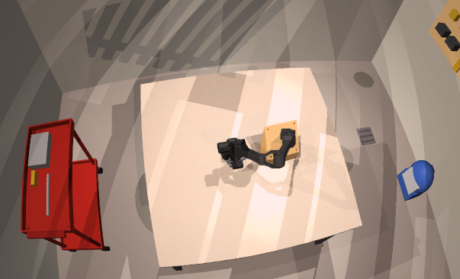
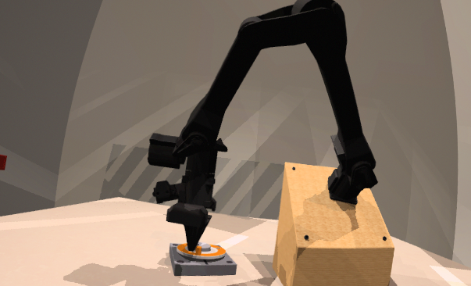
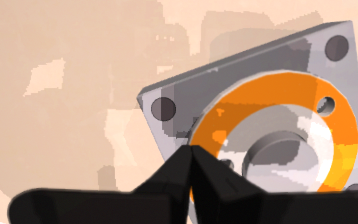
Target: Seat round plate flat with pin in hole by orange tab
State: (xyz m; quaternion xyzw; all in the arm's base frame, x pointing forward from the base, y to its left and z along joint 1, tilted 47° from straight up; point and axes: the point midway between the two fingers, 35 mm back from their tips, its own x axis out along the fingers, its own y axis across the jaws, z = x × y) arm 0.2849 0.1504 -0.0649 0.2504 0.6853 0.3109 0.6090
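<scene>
Now: the round plate 30 mm to the right of my gripper tip, 10 mm below it and 10 mm behind it. Also, from my gripper tip: dark grey square base (50 mm to the right, 20 mm below, 10 mm behind).
</scene>
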